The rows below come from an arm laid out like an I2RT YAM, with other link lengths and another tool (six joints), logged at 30 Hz.
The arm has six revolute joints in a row. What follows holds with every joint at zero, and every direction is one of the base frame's.
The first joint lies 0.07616 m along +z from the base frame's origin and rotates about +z.
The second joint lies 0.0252 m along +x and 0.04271 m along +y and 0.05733 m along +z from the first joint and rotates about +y.
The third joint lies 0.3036 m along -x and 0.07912 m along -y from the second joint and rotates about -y.
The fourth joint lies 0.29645 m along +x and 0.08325 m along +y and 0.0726 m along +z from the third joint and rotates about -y.
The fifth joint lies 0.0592 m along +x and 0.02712 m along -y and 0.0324 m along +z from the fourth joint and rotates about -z.
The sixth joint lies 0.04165 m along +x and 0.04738 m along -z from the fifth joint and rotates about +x.
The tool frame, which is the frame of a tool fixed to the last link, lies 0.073 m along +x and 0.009 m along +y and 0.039 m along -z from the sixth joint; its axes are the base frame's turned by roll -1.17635, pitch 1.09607 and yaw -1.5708 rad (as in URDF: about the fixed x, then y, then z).
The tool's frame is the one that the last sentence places.
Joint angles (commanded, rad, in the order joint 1, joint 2, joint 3, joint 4, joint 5, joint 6), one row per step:
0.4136 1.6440 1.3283 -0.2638 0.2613 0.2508
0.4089 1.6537 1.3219 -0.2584 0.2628 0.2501
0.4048 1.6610 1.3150 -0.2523 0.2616 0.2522
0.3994 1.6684 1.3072 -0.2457 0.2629 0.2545
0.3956 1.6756 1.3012 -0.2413 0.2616 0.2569
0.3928 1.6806 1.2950 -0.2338 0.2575 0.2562
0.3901 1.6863 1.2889 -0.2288 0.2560 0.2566
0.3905 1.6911 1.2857 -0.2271 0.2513 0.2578
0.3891 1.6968 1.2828 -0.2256 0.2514 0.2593
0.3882 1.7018 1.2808 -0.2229 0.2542 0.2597
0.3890 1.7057 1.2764 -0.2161 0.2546 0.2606
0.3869 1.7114 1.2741 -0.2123 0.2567 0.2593
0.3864 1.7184 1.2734 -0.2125 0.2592 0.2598
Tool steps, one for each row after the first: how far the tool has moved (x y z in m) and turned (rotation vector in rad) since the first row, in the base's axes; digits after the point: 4 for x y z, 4 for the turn. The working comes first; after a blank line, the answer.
Tool pose at each row, in the base's axes (x y z in m, rotation vector in rad; the steps are taken from these numbers as rounded here):
0.4274 0.1962 0.2753 -0.2795 1.9662 -0.5632
0.4294 0.1944 0.2689 -0.2807 1.9753 -0.5720
0.4307 0.1931 0.2635 -0.2797 1.9837 -0.5752
0.4323 0.1909 0.2577 -0.2761 1.9926 -0.5820
0.4333 0.1897 0.2525 -0.2755 2.0016 -0.5851
0.4342 0.1891 0.2485 -0.2777 2.0056 -0.5841
0.4348 0.1882 0.2440 -0.2792 2.0120 -0.5865
0.4347 0.1890 0.2407 -0.2844 2.0181 -0.5829
0.4352 0.1885 0.2371 -0.2853 2.0247 -0.5857
0.4360 0.1880 0.2343 -0.2848 2.0281 -0.5906
0.4363 0.1885 0.2315 -0.2853 2.0294 -0.5906
0.4374 0.1876 0.2285 -0.2857 2.0324 -0.5963
0.4380 0.1873 0.2250 -0.2876 2.0387 -0.6019

0.0020 -0.0018 -0.0064 -0.0056 0.0094 -0.0056
0.0033 -0.0031 -0.0118 -0.0064 0.0173 -0.0098
0.0049 -0.0053 -0.0176 -0.0085 0.0251 -0.0175
0.0059 -0.0065 -0.0228 -0.0093 0.0336 -0.0215
0.0068 -0.0071 -0.0268 -0.0091 0.0380 -0.0206
0.0074 -0.0080 -0.0313 -0.0106 0.0446 -0.0223
0.0073 -0.0072 -0.0346 -0.0097 0.0515 -0.0187
0.0078 -0.0077 -0.0382 -0.0112 0.0581 -0.0211
0.0086 -0.0082 -0.0410 -0.0140 0.0615 -0.0245
0.0089 -0.0077 -0.0438 -0.0141 0.0629 -0.0245
0.0100 -0.0086 -0.0468 -0.0178 0.0661 -0.0276
0.0106 -0.0089 -0.0503 -0.0218 0.0729 -0.0305

